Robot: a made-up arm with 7 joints.
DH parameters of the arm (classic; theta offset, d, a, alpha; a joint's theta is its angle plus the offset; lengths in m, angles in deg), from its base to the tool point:
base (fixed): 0 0.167 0 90
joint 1: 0 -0.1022 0.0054 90
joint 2: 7.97 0 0.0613 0
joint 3: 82.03 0.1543 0.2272 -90
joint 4: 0 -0.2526 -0.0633 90
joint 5: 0 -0.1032 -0.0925 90
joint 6: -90 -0.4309 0.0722 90
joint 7: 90 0.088 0.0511 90
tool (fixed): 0 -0.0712 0 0
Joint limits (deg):
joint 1: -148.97..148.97
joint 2: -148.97..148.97
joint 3: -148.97..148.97
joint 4: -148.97..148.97
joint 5: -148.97..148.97
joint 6: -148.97..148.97
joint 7: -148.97..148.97
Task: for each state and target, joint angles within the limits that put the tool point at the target. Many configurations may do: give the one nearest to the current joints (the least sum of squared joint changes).
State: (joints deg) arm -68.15 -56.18 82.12 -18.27 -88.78 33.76 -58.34
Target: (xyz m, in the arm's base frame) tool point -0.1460 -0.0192 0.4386
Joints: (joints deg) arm -56.99 -40.99 98.92 -8.02 -55.44 23.72 -51.63
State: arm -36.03 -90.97 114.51 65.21 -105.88 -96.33 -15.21
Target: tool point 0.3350 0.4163 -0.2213
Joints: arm -54.30 -127.74 72.16 66.89 -145.73 -104.42 -5.33
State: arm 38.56 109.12 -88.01 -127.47 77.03 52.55 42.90
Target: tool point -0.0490 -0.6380 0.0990
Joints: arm 45.55 102.99 -96.02 -141.95 39.10 59.41 32.30
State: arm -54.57 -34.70 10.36 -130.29 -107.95 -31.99 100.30
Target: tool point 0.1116 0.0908 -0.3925
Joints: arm -27.37 -4.72 35.04 -148.97 -109.11 -39.41 86.70
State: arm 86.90 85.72 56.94 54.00 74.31 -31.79 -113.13
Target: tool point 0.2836 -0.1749 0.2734
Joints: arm 81.75 84.45 52.08 37.23 30.91 -21.31 -106.98
